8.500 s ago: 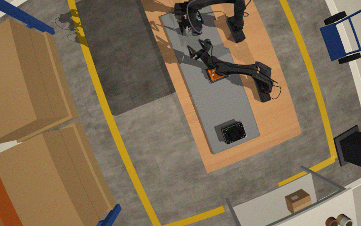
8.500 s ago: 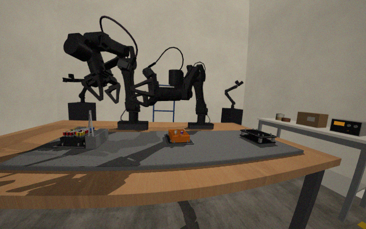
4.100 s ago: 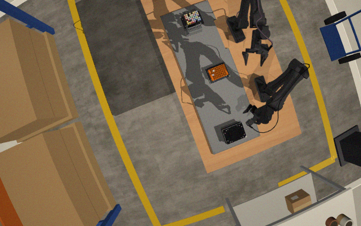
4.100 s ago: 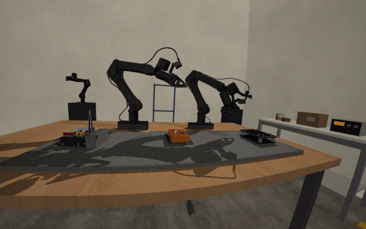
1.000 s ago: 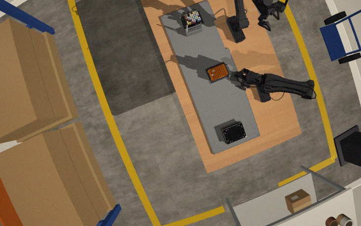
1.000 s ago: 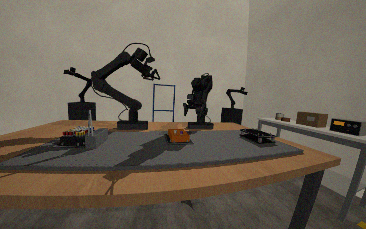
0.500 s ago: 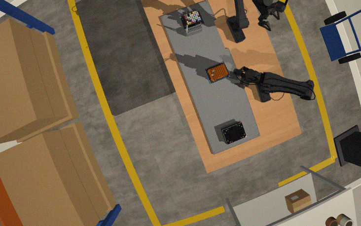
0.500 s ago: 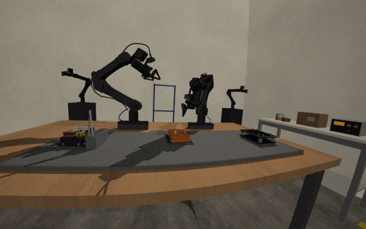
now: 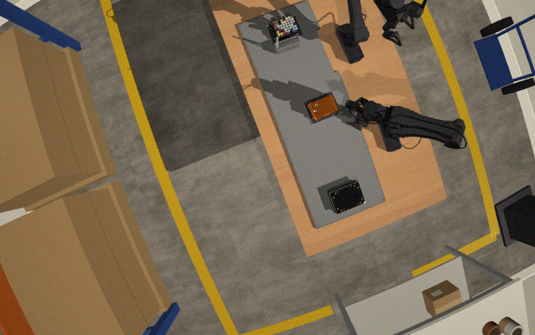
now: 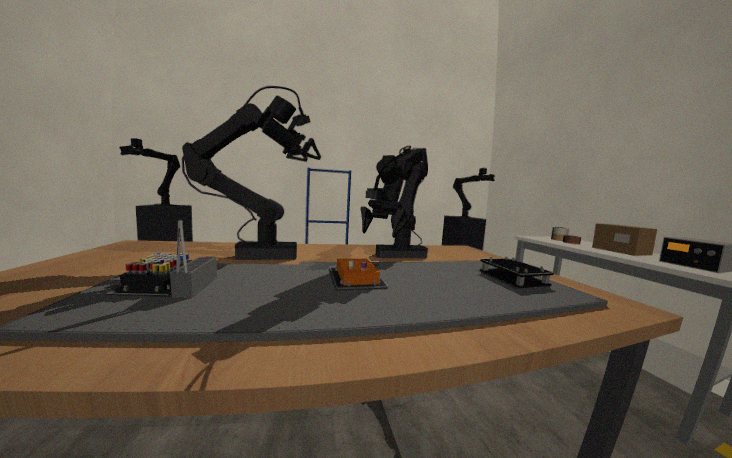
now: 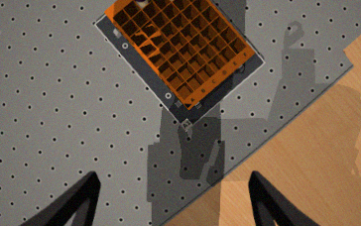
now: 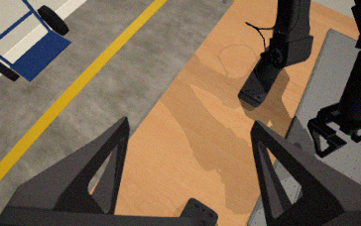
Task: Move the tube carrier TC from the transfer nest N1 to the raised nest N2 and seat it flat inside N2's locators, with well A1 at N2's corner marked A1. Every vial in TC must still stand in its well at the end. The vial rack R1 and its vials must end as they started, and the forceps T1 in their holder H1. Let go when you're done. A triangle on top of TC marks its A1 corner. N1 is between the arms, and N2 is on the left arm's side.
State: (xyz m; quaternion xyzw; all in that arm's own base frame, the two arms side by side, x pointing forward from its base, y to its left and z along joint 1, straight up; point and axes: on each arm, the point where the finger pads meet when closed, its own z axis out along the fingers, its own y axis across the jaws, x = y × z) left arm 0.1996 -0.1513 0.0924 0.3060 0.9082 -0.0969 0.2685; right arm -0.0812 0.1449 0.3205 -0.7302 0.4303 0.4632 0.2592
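Now: the orange tube carrier TC 90 mm ahead of my left hand, 80 mm to the right of it and 90 mm below it. Round my left hand: black raised nest N2 (160 mm ahead, 380 mm to the left, 70 mm below); then dark transfer nest N1 (90 mm ahead, 80 mm to the right, 110 mm below); then grey holder H1 (120 mm ahead, 450 mm to the right, 90 mm below).
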